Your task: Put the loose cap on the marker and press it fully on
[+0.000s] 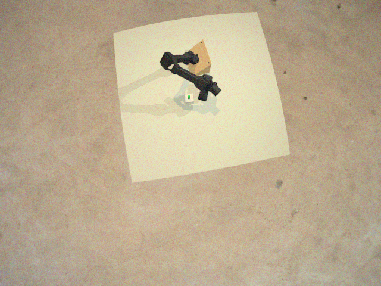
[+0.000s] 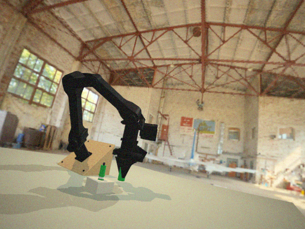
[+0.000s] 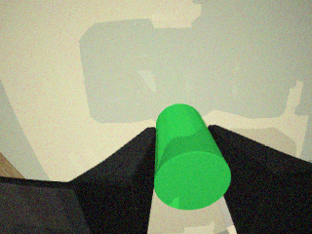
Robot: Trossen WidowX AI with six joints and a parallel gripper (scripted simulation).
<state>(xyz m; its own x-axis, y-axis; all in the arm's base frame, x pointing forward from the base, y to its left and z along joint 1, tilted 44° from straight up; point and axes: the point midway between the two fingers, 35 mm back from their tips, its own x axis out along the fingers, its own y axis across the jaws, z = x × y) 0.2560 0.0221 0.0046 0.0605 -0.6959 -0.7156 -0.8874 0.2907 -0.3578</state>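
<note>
The white holder block lies 20 mm ahead of my gripper tip, 120 mm to the right of it and 20 mm below it. From my gripper tip the other things lie so: green cap 10 mm above.
</note>
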